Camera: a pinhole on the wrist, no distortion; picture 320 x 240 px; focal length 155.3 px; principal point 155.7 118.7 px. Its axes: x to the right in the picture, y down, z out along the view. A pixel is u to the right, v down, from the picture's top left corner.
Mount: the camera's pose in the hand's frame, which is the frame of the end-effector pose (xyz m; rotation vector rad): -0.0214 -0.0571 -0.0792 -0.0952 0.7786 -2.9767
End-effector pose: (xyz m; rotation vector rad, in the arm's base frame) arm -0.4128 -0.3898 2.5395 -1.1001 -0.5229 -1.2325
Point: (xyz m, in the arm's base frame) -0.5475 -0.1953 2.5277
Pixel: 256 85
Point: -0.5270 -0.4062 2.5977
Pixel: 99 171
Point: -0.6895 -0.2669 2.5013
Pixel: 309 213
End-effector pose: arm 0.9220 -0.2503 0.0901 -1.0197 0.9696 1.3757
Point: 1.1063 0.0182 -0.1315
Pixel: 17 122
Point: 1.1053 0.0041 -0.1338
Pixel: 12 125
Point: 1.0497 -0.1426 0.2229
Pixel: 221 88
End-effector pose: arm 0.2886 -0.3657 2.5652 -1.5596 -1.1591 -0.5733
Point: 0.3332 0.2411 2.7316
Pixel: 40 28
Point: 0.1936 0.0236 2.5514
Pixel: 119 39
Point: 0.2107 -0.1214 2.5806
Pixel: 113 43
